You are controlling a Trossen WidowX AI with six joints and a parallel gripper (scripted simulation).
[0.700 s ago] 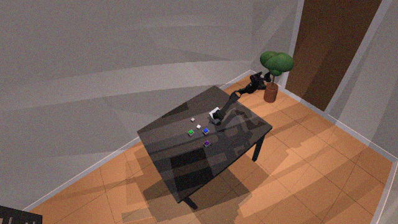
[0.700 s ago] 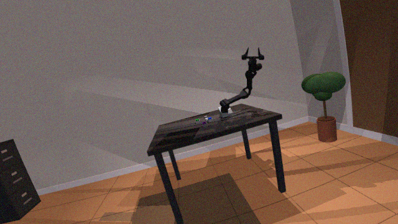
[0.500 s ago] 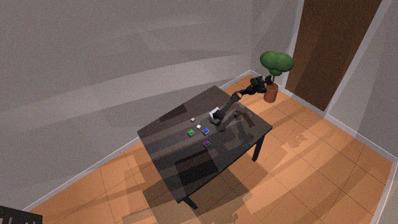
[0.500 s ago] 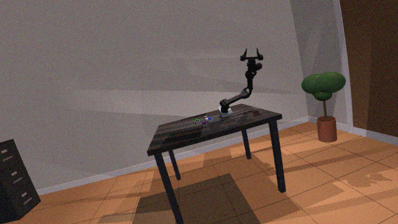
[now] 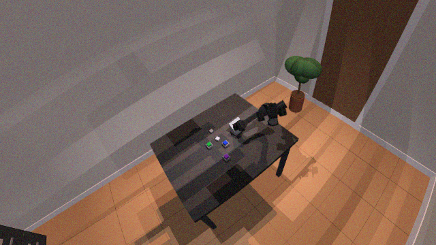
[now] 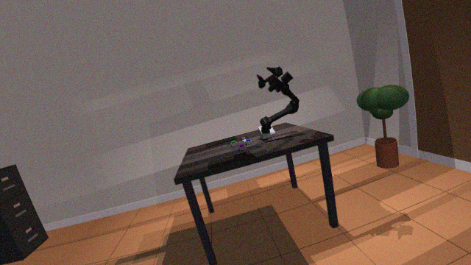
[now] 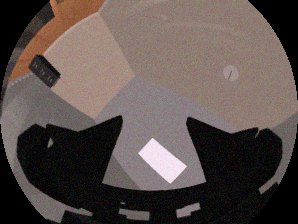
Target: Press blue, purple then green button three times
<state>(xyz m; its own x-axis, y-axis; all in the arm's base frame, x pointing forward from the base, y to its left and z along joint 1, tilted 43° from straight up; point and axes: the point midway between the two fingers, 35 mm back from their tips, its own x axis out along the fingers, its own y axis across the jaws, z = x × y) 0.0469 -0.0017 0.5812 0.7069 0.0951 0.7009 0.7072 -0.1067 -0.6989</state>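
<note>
Now: gripper tip 49 cm above the blue button, 32 cm to the left of it and 18 cm short of it. From my gripper tip the other things lie so: green button: 49 cm below, 39 cm to the right, 31 cm ahead; purple button: 49 cm below, 24 cm ahead, 20 cm to the right; white block: 51 cm below, 42 cm to the right, 21 cm ahead.
</note>
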